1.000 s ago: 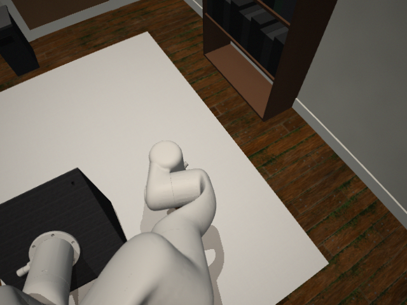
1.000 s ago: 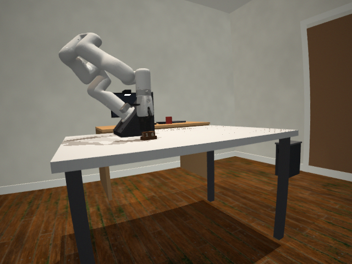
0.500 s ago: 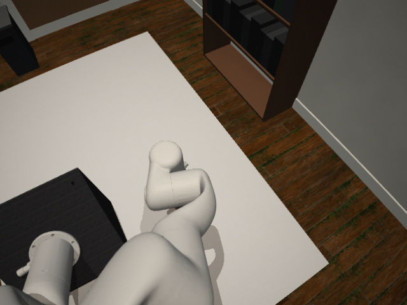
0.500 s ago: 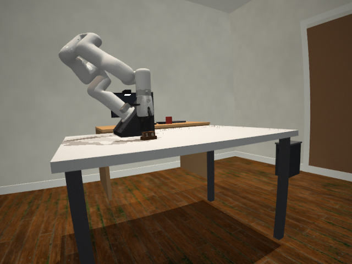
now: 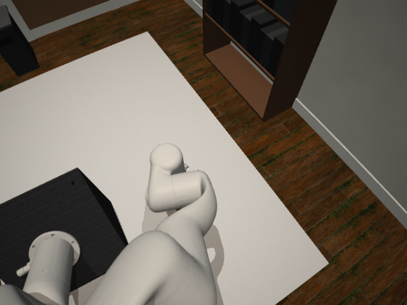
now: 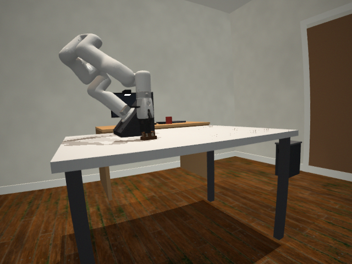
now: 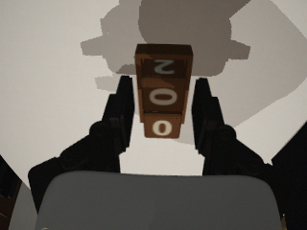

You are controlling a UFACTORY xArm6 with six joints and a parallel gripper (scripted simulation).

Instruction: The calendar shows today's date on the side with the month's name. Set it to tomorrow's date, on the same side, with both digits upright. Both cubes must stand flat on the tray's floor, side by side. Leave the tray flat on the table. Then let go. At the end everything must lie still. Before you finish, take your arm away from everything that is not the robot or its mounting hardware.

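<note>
My gripper is now 2 cm to the right of the brown tray and 4 cm above it.
</note>
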